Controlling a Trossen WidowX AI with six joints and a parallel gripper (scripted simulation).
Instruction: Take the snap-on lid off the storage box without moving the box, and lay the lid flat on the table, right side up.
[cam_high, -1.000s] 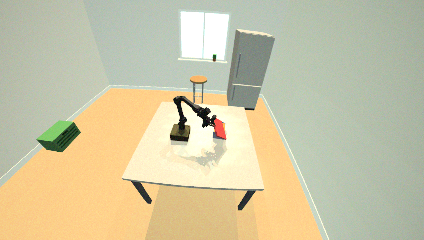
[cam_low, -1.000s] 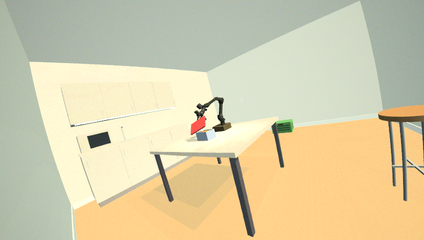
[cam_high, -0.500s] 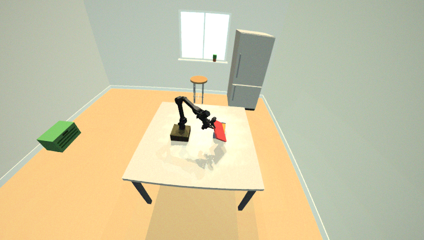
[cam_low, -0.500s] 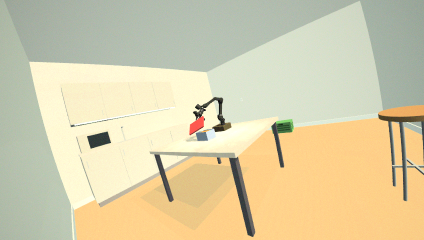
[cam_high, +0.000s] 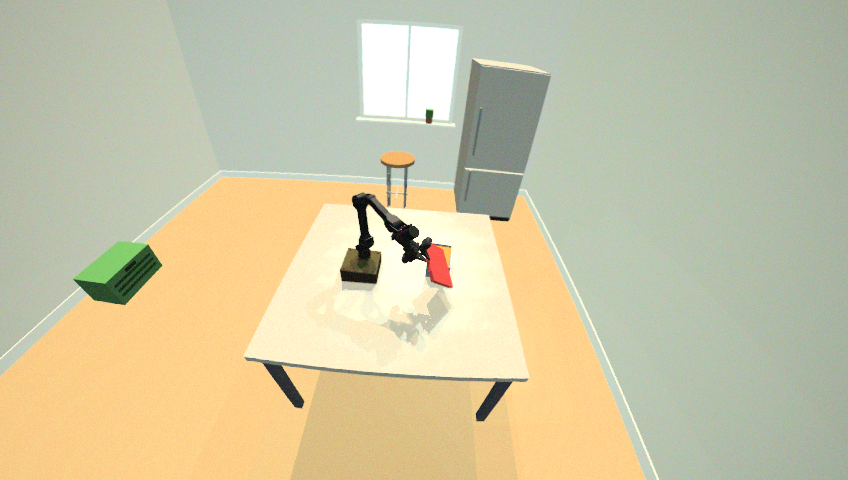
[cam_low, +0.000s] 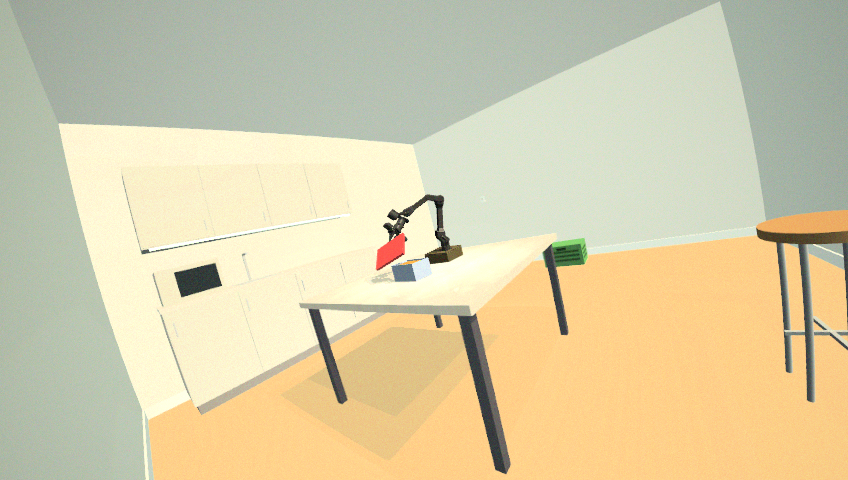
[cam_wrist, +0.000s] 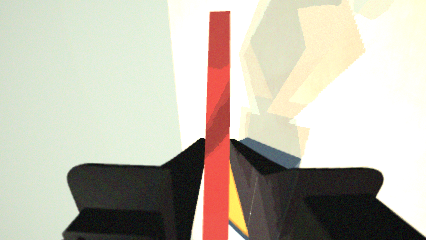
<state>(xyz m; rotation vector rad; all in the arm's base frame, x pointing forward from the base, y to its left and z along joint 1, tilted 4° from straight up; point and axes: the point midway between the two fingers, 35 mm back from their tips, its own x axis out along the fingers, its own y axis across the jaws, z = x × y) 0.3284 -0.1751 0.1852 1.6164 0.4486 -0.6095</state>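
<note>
The red lid lies 5 cm ahead of my gripper tip, 3 cm to the left of it and 5 cm below it. Also, from my gripper tip: storage box (8 cm ahead, 20 cm to the left, 18 cm below).
</note>
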